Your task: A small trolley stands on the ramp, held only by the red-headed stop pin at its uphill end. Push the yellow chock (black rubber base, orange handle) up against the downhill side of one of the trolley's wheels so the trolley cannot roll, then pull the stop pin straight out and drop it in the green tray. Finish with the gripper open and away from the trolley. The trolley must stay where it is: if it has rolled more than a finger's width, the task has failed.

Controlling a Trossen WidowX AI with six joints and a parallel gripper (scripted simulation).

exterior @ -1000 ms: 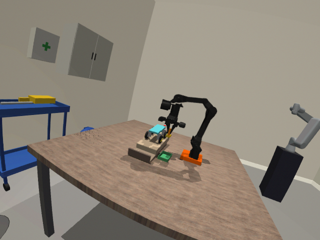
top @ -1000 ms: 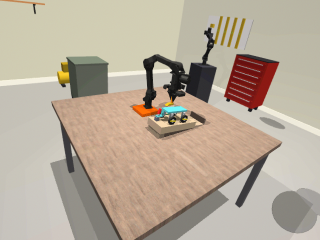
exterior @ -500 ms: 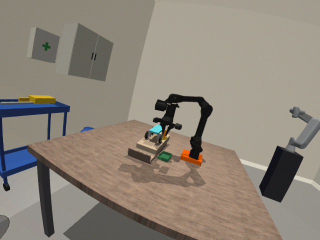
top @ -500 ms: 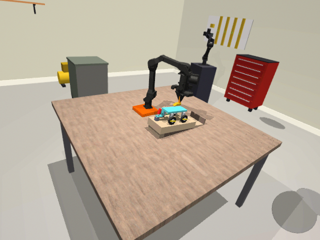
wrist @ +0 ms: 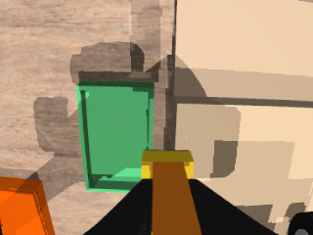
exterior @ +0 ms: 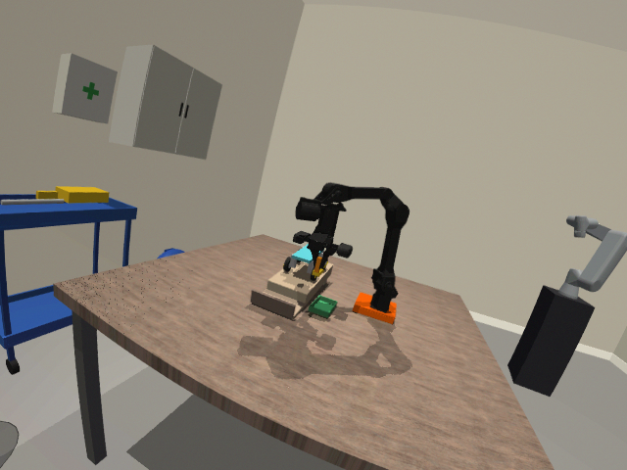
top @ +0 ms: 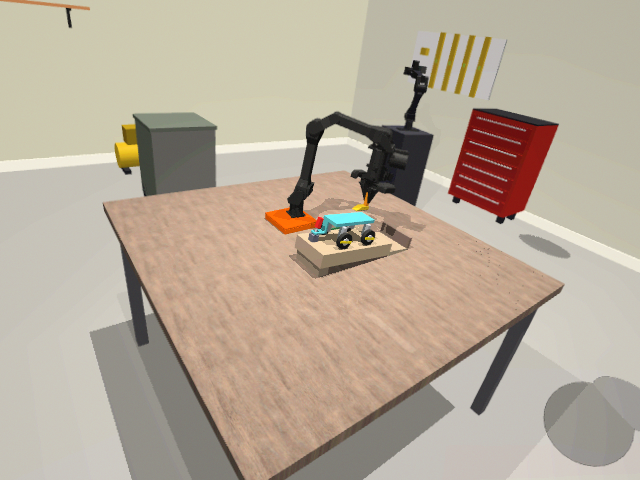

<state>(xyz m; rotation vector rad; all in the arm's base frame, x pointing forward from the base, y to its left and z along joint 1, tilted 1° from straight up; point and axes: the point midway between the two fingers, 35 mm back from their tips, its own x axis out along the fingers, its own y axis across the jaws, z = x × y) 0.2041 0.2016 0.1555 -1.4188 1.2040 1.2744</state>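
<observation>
The red-headed stop pin lies 11 cm ahead of my gripper tip, 27 cm to the right of it and 2 cm below it. Also, from my gripper tip: yellow chock: 2 cm to the right; raised lip: 7 cm ahead, 12 cm to the left, 12 cm below; green tray: 3 cm behind, 6 cm to the right, 16 cm below.
</observation>
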